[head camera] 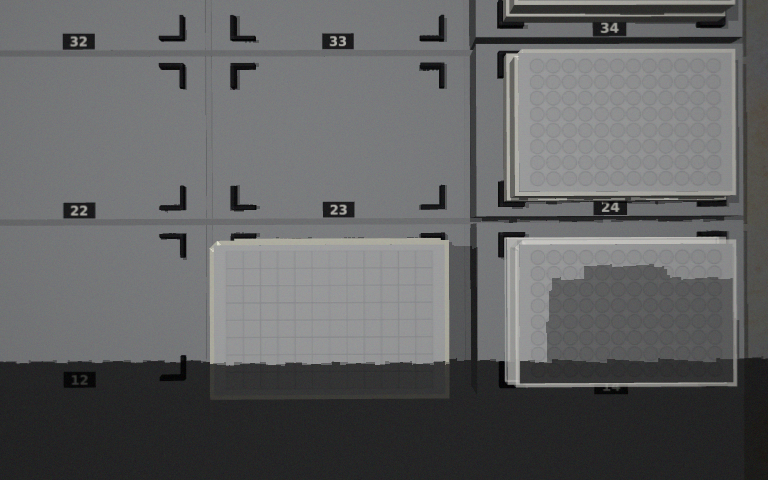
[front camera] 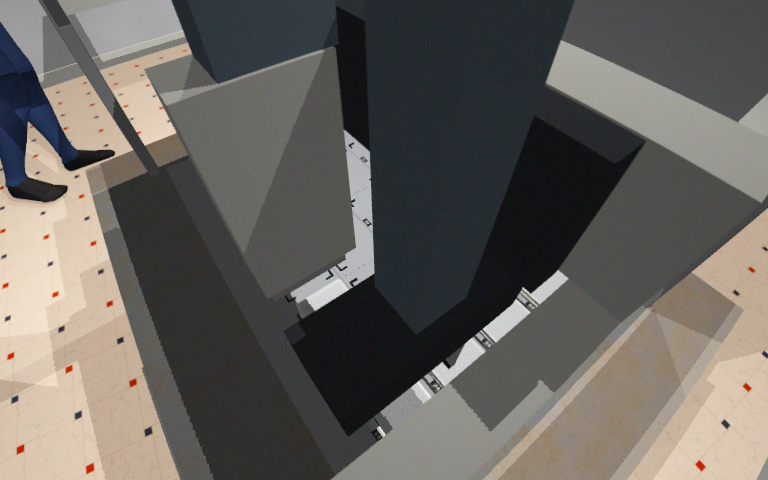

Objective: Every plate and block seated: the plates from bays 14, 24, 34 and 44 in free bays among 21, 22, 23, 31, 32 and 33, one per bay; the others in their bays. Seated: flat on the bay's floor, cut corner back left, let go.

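Frame: origin at the robot's base, x ahead, y left, z up, level; metres.
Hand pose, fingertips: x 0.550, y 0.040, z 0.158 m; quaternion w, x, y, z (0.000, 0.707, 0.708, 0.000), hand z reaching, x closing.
Observation:
After its pixels a point has its place.
My gripper's dark body (front camera: 351,350) {x 0.554, y -0.015, z 0.353 m} is low over the near part of the deck in the front view; its jaws are hidden, so their state cannot be told. Plates stand in bay 14 (head camera: 623,316) {x 0.554, y 0.041, z 0.029 m} (front camera: 403,406) {x 0.550, y 0.045, z 0.029 m}, bay 24 (head camera: 625,121) {x 0.556, y 0.150, z 0.029 m} (front camera: 467,356) {x 0.553, y 0.165, z 0.029 m} and bay 34 (head camera: 617,8) {x 0.554, y 0.216, z 0.025 m} (front camera: 506,323) {x 0.553, y 0.253, z 0.029 m}; part of the bay 44 plate (front camera: 549,286) {x 0.553, y 0.363, z 0.029 m} shows. The plates in 14 and 24 have their cut corners back left. A tall block (head camera: 334,305) {x 0.395, y 0.050, z 0.042 m} (front camera: 327,295) {x 0.346, y 0.051, z 0.042 m} stands in bay 13, cut corner back left. Bay 23 (head camera: 339,135) {x 0.393, y 0.151, z 0.000 m} and bay 22 (head camera: 84,135) {x 0.231, y 0.151, z 0.000 m} are free. The visible parts of bays 32 and 33 hold no plate. Bays 21 and 31 cannot be made out.
The dark blue-grey gripper column (front camera: 453,141) {x 0.570, y 0.021, z 0.490 m} and the grey parked stage (front camera: 266,181) hide much of the deck in the front view. A grey beam (front camera: 668,220) runs along the right. A person's legs (front camera: 22,113) stand behind at the left.

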